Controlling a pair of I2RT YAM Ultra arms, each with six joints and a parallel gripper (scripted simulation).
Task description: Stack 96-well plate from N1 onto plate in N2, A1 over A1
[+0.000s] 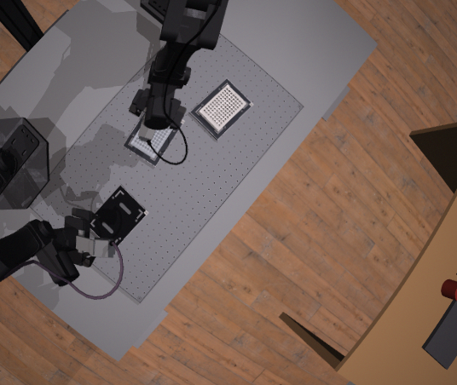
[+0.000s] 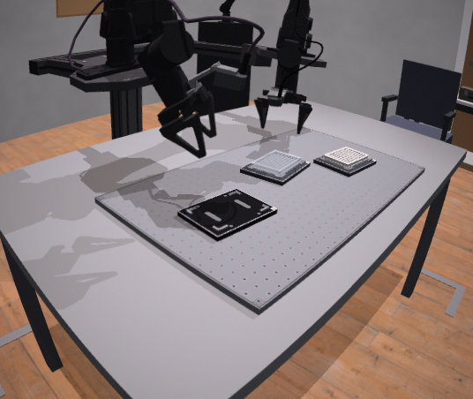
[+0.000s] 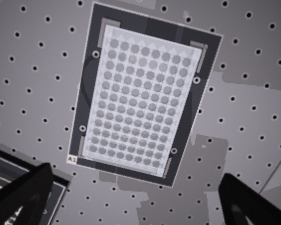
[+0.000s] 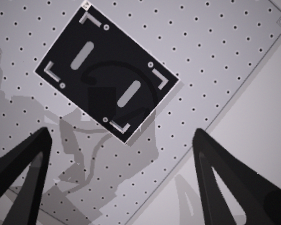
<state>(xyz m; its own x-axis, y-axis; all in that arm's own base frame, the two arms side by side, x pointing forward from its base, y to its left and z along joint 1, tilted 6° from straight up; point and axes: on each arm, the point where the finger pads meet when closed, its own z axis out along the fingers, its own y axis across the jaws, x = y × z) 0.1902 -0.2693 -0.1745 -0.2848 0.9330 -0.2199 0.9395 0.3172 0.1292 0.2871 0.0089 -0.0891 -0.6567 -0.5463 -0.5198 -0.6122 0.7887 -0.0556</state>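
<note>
Right now the clear 96-well plate is 90 mm below my left hand, 20 mm to the right of it and 10 mm ahead of it. Also, from my left hand: A1 label (90 mm below, 60 mm to the left, 50 mm ahead); then black nest (280 mm to the right, 100 mm below, 100 mm ahead).
</note>
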